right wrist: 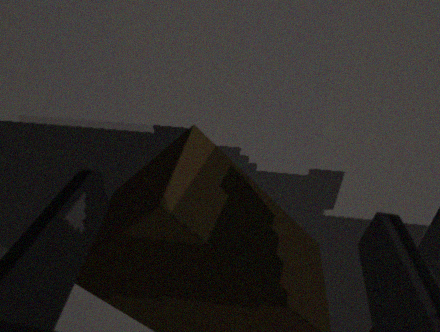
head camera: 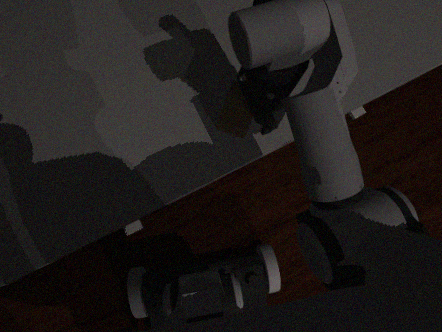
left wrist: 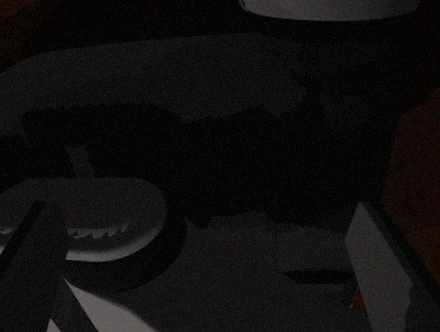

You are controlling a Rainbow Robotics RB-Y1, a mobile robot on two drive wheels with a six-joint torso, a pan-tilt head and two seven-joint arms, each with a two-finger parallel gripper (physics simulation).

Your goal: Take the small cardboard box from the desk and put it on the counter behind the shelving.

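Frame: origin at the robot's base, x down, y ahead, z right, level; millimetres.
Where they show: left gripper, between the fingertips: (left wrist: 210, 223); right gripper, between the fingertips: (right wrist: 234, 209) (head camera: 255, 108).
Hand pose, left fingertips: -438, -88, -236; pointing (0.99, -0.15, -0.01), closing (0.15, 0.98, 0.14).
After its pixels a point has its place, as x, y, z.
The small brown cardboard box (head camera: 234, 116) {-772, 422, 124} (right wrist: 250, 225) {-749, 434, 169} is at the pale desk (head camera: 120, 80) {-722, 562, -95} (right wrist: 250, 65) {-722, 454, 218}, near its edge in the head view. In the right wrist view it is tilted in the picture, with a corner pointing up, and lies between the spread fingers. My right gripper (head camera: 254, 106) {-748, 442, 174} (right wrist: 234, 209) {-748, 442, 174} is open around or just short of the box; contact cannot be told. It partly hides the box in the head view. My left gripper (left wrist: 210, 223) {-439, -88, -236} is open and empty, over dark parts of the robot's body. The shelving and the counter do not show.
The desk edge runs diagonally across the head view, above a dark red-brown wooden floor (head camera: 230, 200) {-2, 311, 175}. Two small pale blocks (head camera: 133, 227) (head camera: 357, 112) show at that edge. The robot's base (head camera: 200, 290) is at the bottom. Heavy shadows cover much of the desk.
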